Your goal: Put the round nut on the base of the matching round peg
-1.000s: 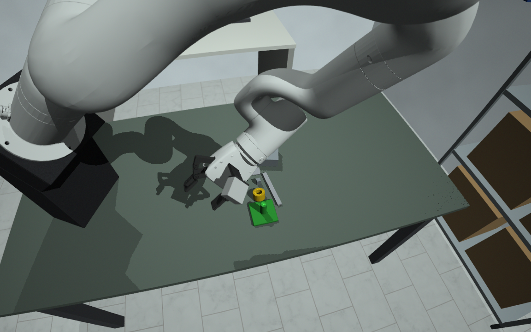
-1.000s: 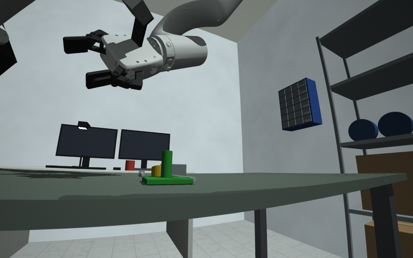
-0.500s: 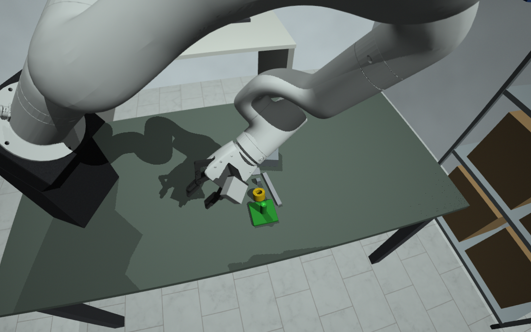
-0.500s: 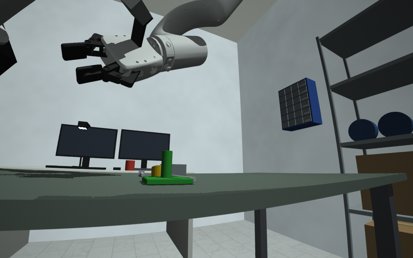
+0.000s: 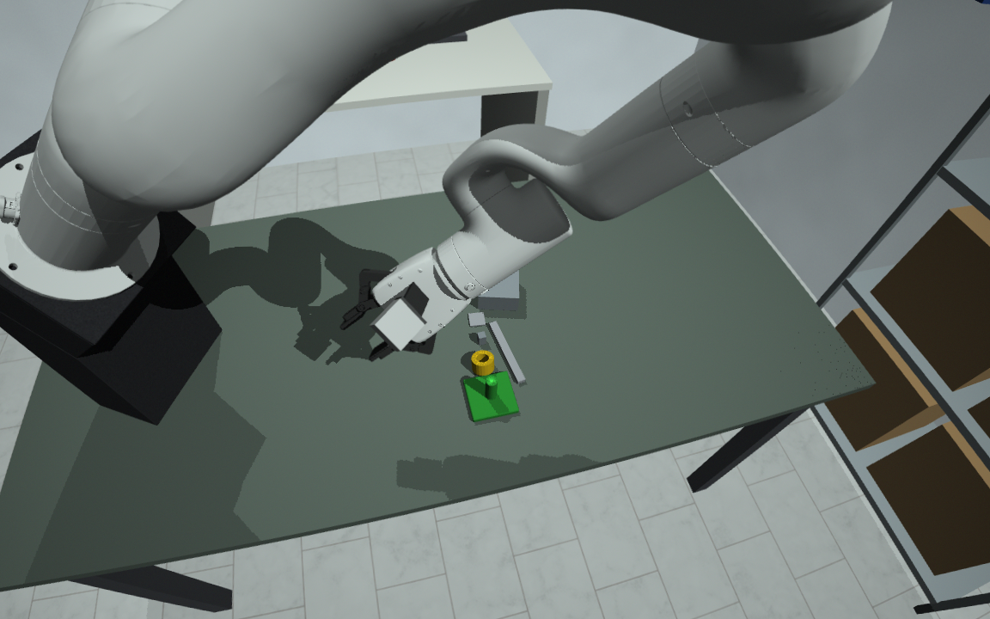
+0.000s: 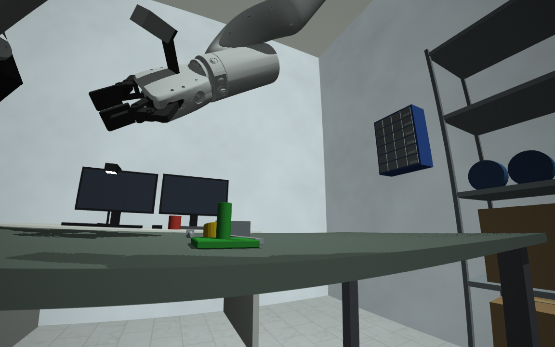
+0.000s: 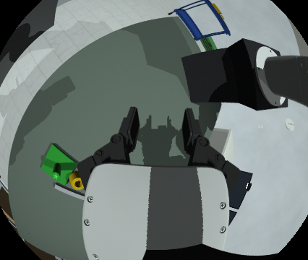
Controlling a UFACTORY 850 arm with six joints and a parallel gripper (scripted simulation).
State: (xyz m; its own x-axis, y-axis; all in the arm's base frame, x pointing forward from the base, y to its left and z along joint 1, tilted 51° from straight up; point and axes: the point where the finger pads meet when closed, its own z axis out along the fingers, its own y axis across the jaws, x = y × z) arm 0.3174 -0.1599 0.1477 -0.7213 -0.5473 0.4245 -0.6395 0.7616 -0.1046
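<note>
Right now my hand is 23 cm short of the grey bar, 19 cm above it and 4 cm to the left of it. From my hand the other things lie so: grey bolt: 21 cm ahead, 19 cm below, 13 cm to the left; then grey block: 29 cm ahead, 17 cm below, 8 cm to the left; then small grey cube: 20 cm ahead, 18 cm below.
</note>
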